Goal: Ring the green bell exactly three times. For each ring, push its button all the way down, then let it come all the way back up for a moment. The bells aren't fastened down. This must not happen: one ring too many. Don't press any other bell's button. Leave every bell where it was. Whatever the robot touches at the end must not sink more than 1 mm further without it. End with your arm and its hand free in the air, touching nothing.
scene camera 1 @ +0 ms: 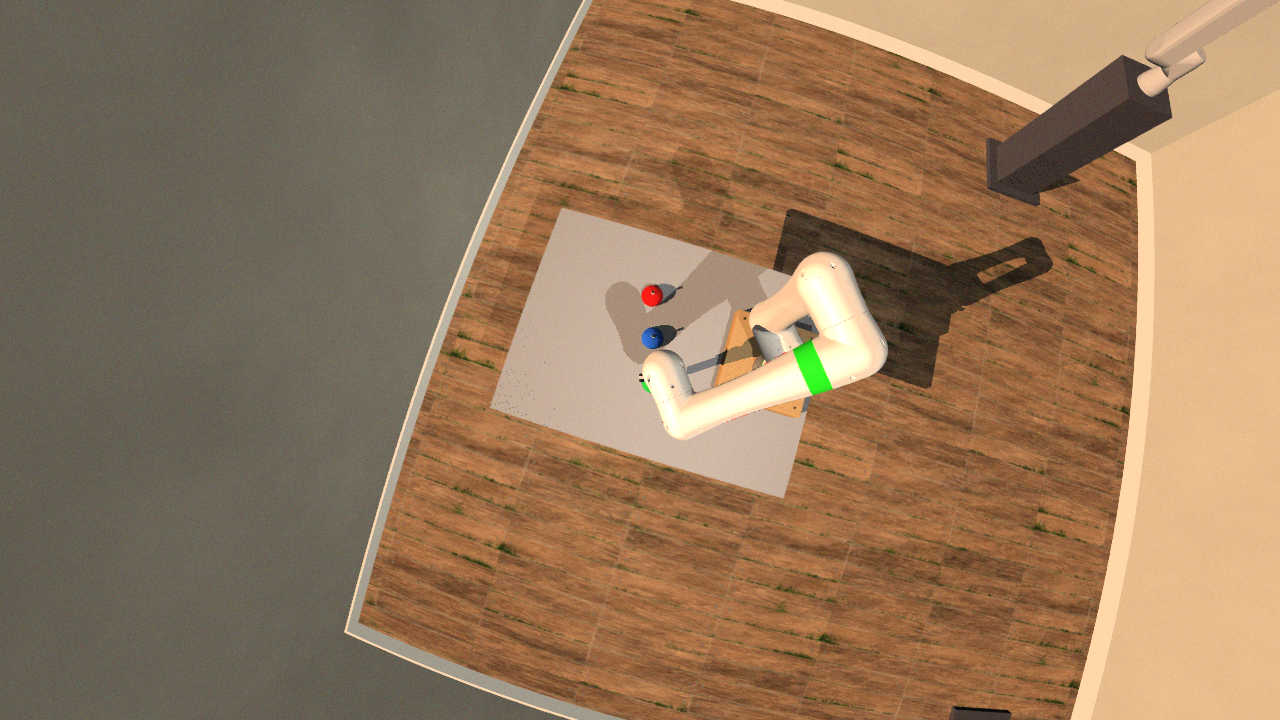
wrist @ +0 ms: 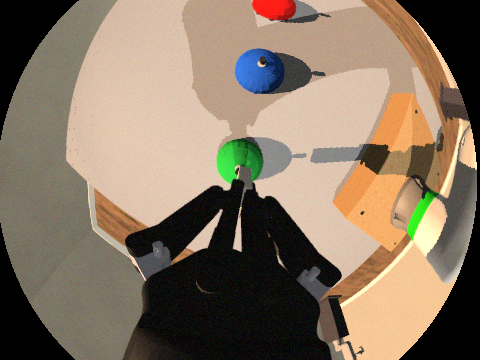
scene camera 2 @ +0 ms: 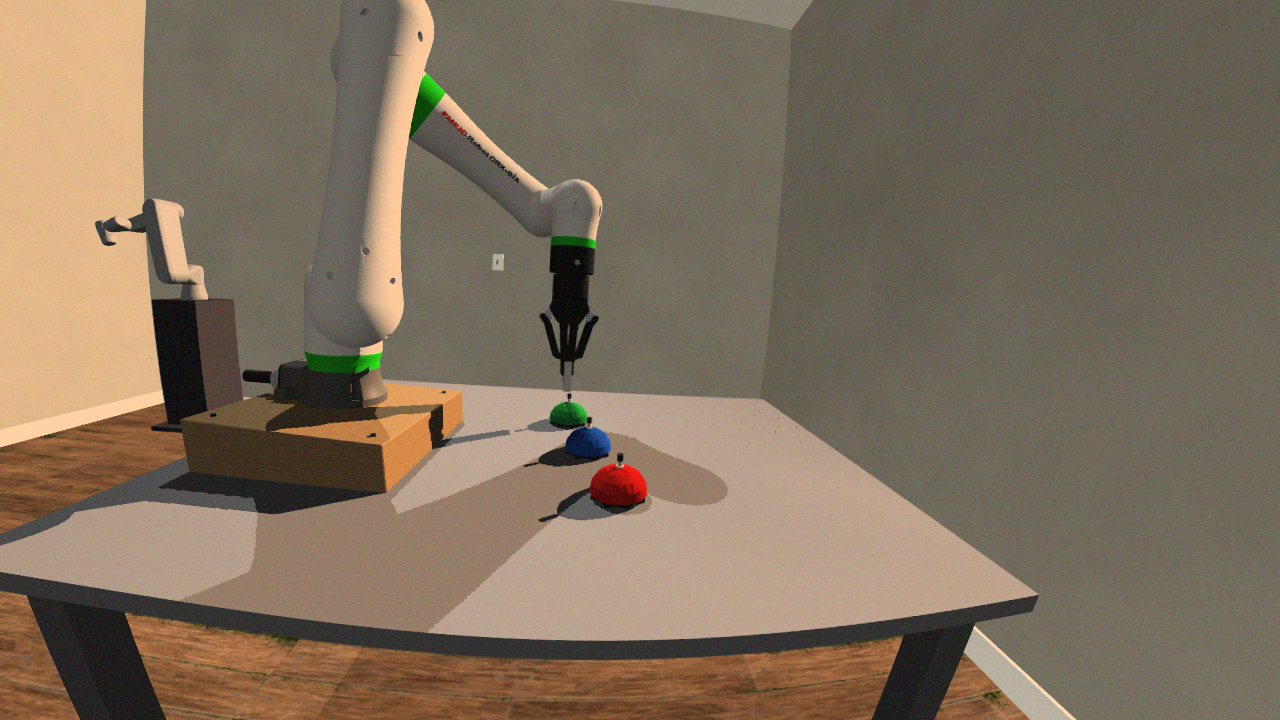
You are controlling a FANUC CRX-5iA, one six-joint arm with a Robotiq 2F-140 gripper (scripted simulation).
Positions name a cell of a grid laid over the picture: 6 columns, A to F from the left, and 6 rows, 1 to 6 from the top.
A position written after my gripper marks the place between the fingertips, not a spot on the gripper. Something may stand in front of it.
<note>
In view: my gripper (scene camera 2: C4), a green bell (scene camera 2: C4), a blue bell (scene camera 2: C4) and a red bell (scene camera 2: C5).
The green bell shows as well in the wrist view (wrist: C3). The blue bell is seen too in the wrist view (wrist: D2). My gripper also shows in the wrist view (wrist: D3).
</note>
